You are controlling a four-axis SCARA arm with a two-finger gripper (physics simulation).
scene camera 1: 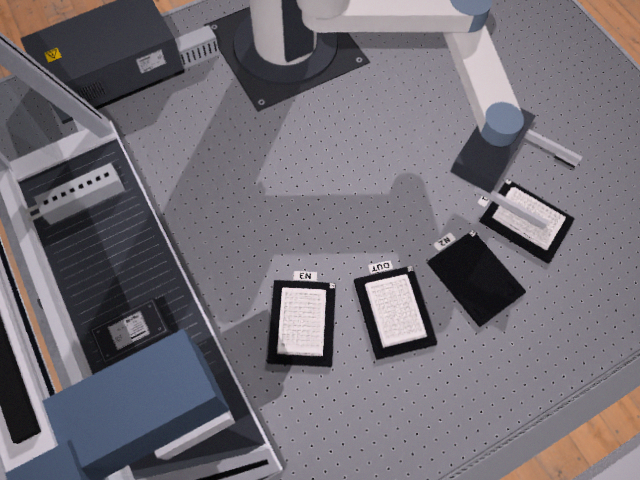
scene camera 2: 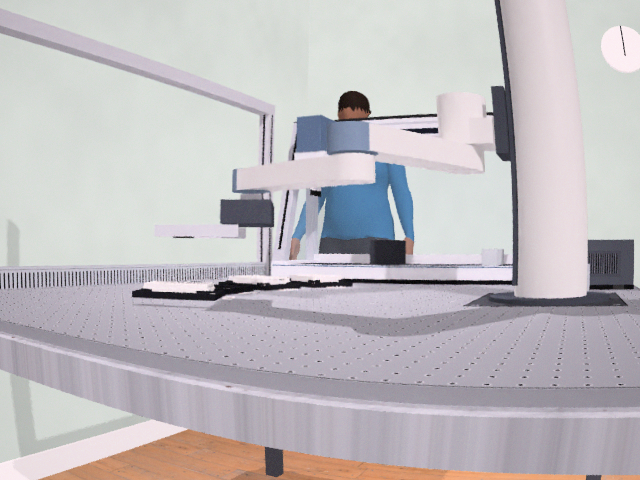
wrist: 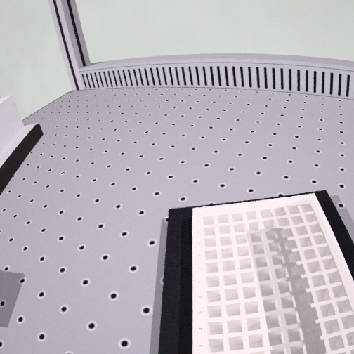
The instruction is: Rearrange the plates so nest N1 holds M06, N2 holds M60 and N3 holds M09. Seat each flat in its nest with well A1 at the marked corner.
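Frame: origin at the arm's base, x ahead, y left, z up, level; millimetres.
Where they show: gripper, fingertip midpoint: (scene camera 1: 563, 192) (scene camera 2: 164, 231); arm's base at its link origin: (scene camera 1: 285, 46).
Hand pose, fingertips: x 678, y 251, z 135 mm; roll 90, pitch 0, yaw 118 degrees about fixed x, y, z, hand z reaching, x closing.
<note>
Things, the pixels of their centre, and the offset from my fingertips. "*": a spot on its surface instead.
- nest N1 at a spot on its surface: (scene camera 1: 558, 239) * dy -2, dx +56, dz -110 mm
- N1 plate at the middle of its body: (scene camera 2: 179, 286) (scene camera 1: 529, 217) dy -30, dx -12, dz -103 mm
- Nest N2 at the middle of its body: (scene camera 1: 476, 277) dy -199, dx +40, dz -114 mm
- OUT nest at the middle of its body: (scene camera 1: 394, 311) (scene camera 2: 258, 284) dy -379, dx +21, dz -114 mm
- Nest N3 at a spot on its surface: (scene camera 1: 273, 330) * dy -602, dx -58, dz -111 mm
- dark controller box at a spot on its surface: (scene camera 1: 103, 51) * dy -651, dx -754, dz -7 mm
- blue block at a spot on its surface: (scene camera 1: 134, 392) * dy -787, dx +57, dz +366 mm
- black module at a spot on its surface: (scene camera 1: 129, 330) * dy -825, dx -147, dz -2 mm
- pale slotted bar at a spot on its surface: (scene camera 1: 80, 193) * dy -813, dx -459, dz -28 mm
My gripper (scene camera 1: 559, 191) is open and empty, high over nest N1 (scene camera 1: 558, 239) (wrist: 175, 300). One finger crosses above the N1 plate (scene camera 1: 516, 227) (scene camera 2: 178, 285) (wrist: 225, 300); the other is off its upper right side. That white well plate looks flat in its black nest; the wrist view shows part of it. Nest N2 (scene camera 1: 475, 279) is empty. The OUT nest (scene camera 1: 371, 320) holds a white plate (scene camera 1: 397, 310). Nest N3 (scene camera 1: 273, 330) holds a white plate (scene camera 1: 302, 321). Both look flat. Plate names and well letters cannot be read.
The arm's column (scene camera 1: 284, 31) (scene camera 2: 550, 155) stands behind the nests, beside a dark controller box (scene camera 1: 103, 51). A framed deck at the left carries a blue block (scene camera 1: 134, 392), a black module (scene camera 1: 129, 330) and a pale slotted bar (scene camera 1: 80, 193). A person (scene camera 2: 356, 206) stands behind the arm.
</note>
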